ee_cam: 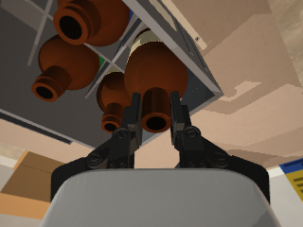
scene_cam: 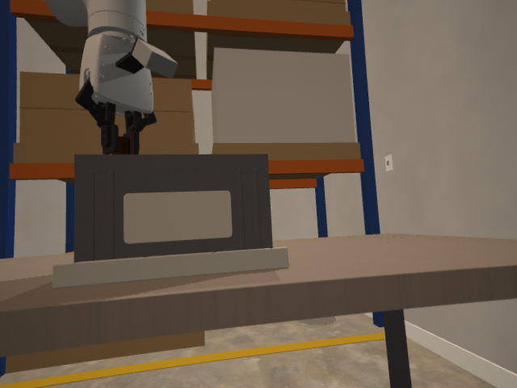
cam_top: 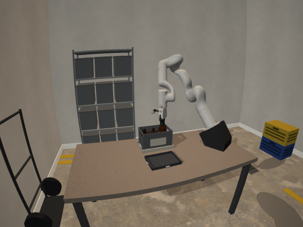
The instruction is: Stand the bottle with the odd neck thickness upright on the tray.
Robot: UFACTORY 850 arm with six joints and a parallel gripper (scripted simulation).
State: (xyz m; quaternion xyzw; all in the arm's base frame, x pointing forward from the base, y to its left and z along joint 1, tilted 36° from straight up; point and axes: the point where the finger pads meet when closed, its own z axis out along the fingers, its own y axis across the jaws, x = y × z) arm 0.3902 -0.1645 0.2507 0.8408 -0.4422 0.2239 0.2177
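The bottle is 70 mm below my hand. From my hand the other things lie so: black tray 190 mm ahead, 290 mm to the left, 190 mm below; dark grey crate 100 mm ahead, 20 mm to the left, 120 mm below.
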